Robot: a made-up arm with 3 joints. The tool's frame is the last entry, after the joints.
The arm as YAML. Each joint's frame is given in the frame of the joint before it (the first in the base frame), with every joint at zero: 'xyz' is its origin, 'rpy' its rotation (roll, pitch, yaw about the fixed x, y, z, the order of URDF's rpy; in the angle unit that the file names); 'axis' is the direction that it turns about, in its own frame. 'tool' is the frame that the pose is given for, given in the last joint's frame.
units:
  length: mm
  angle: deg
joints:
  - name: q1
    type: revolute
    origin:
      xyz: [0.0, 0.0, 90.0]
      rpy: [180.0, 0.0, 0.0]
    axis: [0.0, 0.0, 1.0]
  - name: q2
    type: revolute
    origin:
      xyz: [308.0, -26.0, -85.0]
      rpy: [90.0, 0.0, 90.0]
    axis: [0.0, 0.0, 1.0]
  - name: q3
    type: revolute
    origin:
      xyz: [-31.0, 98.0, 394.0]
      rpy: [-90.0, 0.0, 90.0]
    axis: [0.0, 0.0, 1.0]
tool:
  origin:
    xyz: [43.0, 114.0, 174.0]
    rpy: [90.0, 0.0, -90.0]
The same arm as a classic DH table. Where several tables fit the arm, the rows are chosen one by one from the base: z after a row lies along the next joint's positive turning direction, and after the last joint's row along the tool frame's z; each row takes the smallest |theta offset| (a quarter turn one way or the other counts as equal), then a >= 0, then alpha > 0; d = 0 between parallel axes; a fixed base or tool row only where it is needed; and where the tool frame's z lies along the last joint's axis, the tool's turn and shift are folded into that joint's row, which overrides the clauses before.
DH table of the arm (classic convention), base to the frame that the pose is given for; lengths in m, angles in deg. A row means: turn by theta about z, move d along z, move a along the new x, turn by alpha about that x. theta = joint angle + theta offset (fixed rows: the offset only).
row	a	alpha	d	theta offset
base (fixed)	0.0000	180.00	0.0000	0.00
q1	0.0260	-90.00	-0.1750	-90.00
q2	0.0980	-90.00	0.7020	-90.00
q3	0.1140	-90.00	0.2050	90.00
tool (fixed)	0.0000	0.00	-0.0430	180.00

